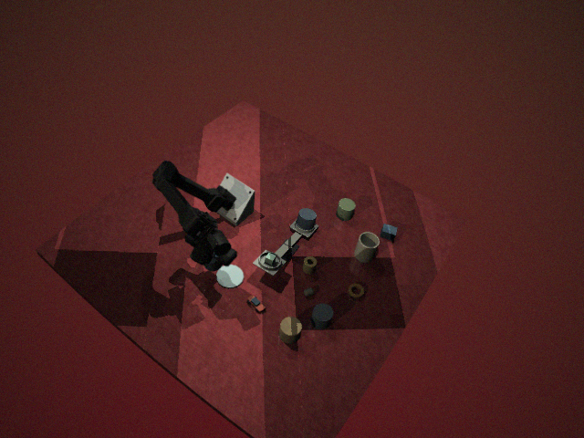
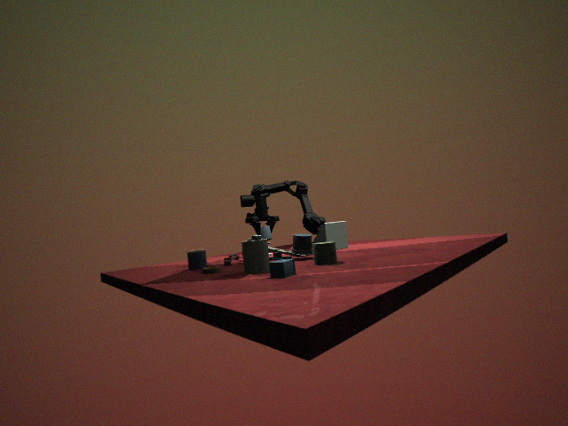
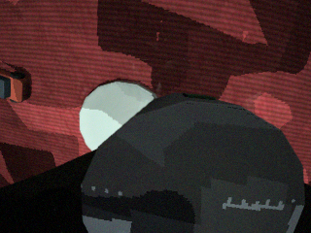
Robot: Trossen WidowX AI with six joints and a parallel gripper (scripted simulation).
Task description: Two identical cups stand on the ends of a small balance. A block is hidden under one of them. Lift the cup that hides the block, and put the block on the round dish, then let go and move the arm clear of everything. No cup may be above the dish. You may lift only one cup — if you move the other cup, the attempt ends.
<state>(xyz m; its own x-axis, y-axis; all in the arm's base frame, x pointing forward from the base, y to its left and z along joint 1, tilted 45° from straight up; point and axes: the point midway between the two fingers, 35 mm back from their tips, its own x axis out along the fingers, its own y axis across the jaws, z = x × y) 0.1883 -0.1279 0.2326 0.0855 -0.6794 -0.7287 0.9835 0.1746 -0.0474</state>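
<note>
My gripper tip is now 9 cm above the pale blue round dish, 5 cm short of it and 4 cm to the right of it. Also, from my gripper tip: beige cup: 48 cm to the left, 35 cm ahead, 5 cm below; tan cylinder: 36 cm ahead, 5 cm below, 3 cm to the left; toy car: 20 cm ahead, 8 cm below, 2 cm to the left.
</note>
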